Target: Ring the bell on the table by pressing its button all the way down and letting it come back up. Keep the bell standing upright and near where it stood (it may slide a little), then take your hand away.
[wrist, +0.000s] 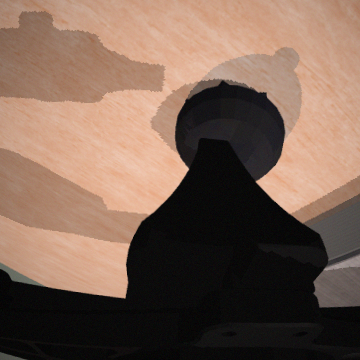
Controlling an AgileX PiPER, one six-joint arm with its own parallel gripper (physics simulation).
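Observation:
You'd see a bell in the picture, and the gripper as well.

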